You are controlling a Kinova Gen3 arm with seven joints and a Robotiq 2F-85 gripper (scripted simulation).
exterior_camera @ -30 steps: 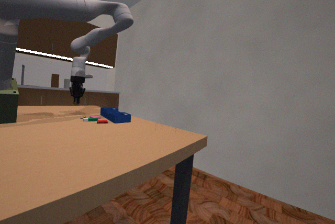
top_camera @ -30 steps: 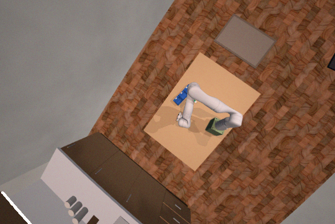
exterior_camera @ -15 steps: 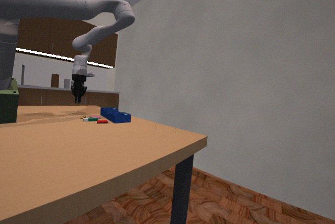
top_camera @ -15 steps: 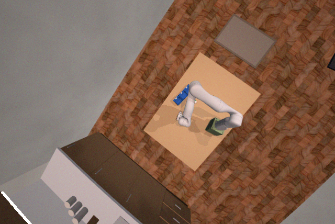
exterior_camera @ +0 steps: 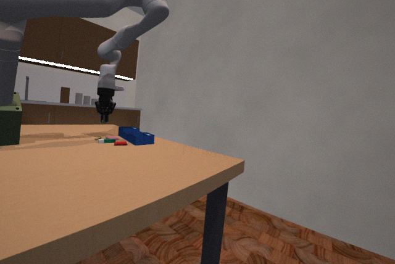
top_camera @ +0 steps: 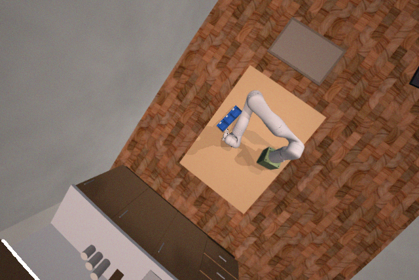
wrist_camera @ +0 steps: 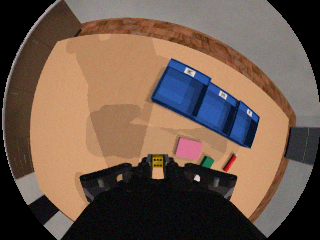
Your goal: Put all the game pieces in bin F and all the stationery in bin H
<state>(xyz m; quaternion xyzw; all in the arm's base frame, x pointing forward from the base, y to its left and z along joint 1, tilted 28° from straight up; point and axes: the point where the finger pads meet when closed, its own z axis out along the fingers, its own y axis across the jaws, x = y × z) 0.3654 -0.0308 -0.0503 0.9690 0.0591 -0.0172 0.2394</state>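
Right now my hand is 1 cm short of the pink block, 6 cm to the left of it and 8 cm above it. Also, from my hand: green piece 5 cm behind, 10 cm to the right, 8 cm below; thin golden thing 4 cm behind, 3 cm to the right, 8 cm below; yellow piece 2 cm below.
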